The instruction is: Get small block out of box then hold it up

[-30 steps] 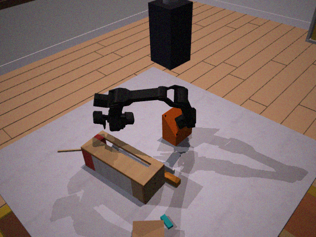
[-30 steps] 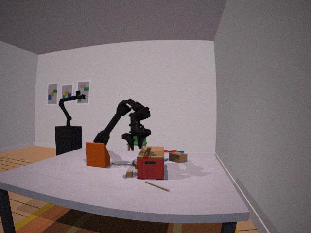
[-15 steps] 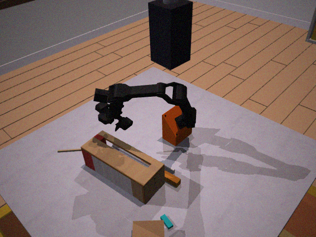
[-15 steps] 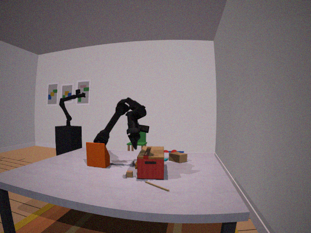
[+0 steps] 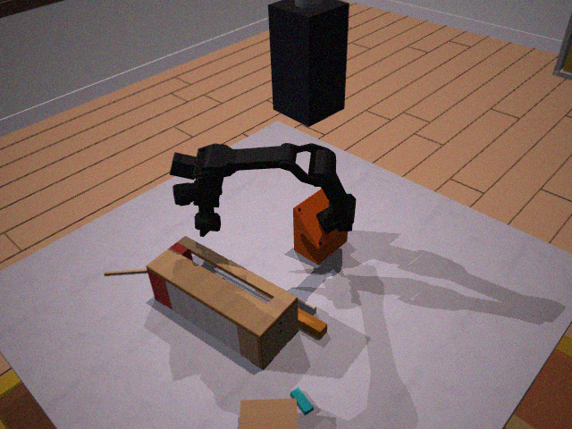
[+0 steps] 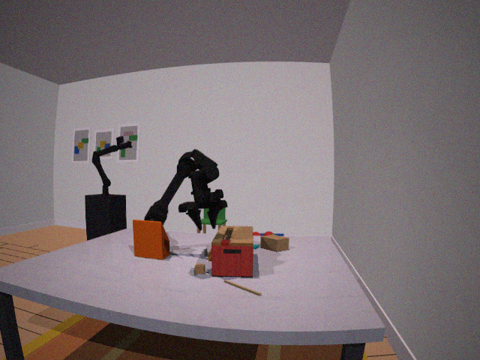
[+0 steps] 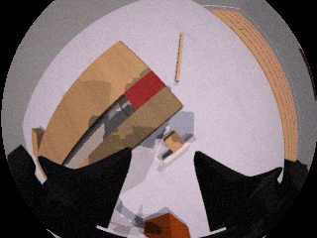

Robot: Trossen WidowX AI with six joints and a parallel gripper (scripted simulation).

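Now: gripper tip 15 cm above the tan block, 3 cm past it and 2 cm to the left of it. Round my gripper tip: wooden box 15 cm to the left, 10 cm below, 3 cm ahead; orange bar 28 cm to the left, 15 cm below, 5 cm behind; thin wooden stick 16 cm below, 16 cm ahead, 15 cm to the right.
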